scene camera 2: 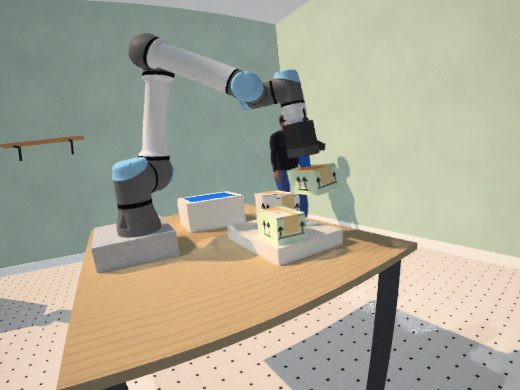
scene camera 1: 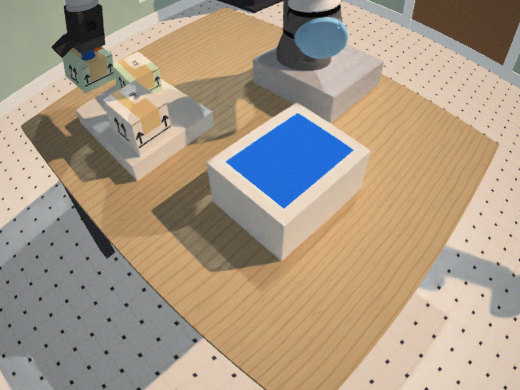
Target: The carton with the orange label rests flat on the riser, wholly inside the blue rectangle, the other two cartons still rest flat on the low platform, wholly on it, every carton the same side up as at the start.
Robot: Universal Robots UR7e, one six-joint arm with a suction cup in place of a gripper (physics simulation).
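Places are measured from the arm's base along level axes (x up, y left, z back), in metres.
Pixels of known places: hand, tool point: (scene camera 1: 88, 61); arm's base, link origin: (scene camera 2: 139, 230) (scene camera 1: 303, 56).
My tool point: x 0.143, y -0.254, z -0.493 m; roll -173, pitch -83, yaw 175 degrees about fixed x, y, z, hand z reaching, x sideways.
Note:
For each thing: its top centre in the pictures, then the offset to it from my tool point. Level surfaces: height alone.
- carton with the orange label, top centre: (scene camera 1: 83, 50) (scene camera 2: 311, 164) dx +0.020, dy -0.028, dz +0.004 m
- low platform, top centre: (scene camera 1: 137, 109) (scene camera 2: 280, 227) dx -0.178, dy +0.058, dz +0.073 m
- white carton, top centre: (scene camera 1: 132, 100) (scene camera 2: 276, 193) dx -0.079, dy +0.136, dz +0.030 m
- pale green carton, top centre: (scene camera 1: 134, 65) (scene camera 2: 279, 211) dx -0.102, dy -0.024, dz +0.130 m
- riser, top centre: (scene camera 1: 291, 155) (scene camera 2: 208, 196) dx -0.106, dy +0.492, dz +0.152 m
- blue rectangle, top centre: (scene camera 1: 291, 155) (scene camera 2: 208, 196) dx -0.106, dy +0.492, dz +0.152 m
- wooden table, surface height: dx -0.227 m
The carton with the orange label (scene camera 1: 90, 70) (scene camera 2: 315, 179) hangs in the air above the low platform (scene camera 1: 190, 131) (scene camera 2: 310, 249), apart from it, its arrows pointing up and slightly tilted in scene camera 2. My suction gripper (scene camera 1: 88, 55) (scene camera 2: 304, 162) is shut on its top. A white carton (scene camera 1: 135, 117) (scene camera 2: 275, 200) rests flat on the platform. A pale green carton (scene camera 1: 137, 74) (scene camera 2: 281, 227) also rests flat on it, partly hidden behind the white one in scene camera 1. The riser (scene camera 1: 245, 200) (scene camera 2: 212, 214) bears the blue rectangle (scene camera 1: 290, 160) (scene camera 2: 207, 197), with no carton on it.
The robot's grey base block (scene camera 1: 350, 82) (scene camera 2: 135, 252) stands on the wooden table (scene camera 1: 350, 260) (scene camera 2: 190, 310) near the riser. In scene camera 2 a person (scene camera 2: 278, 157) stands beyond the table, behind the gripper. A wall shelf (scene camera 2: 45, 142) is at the left.

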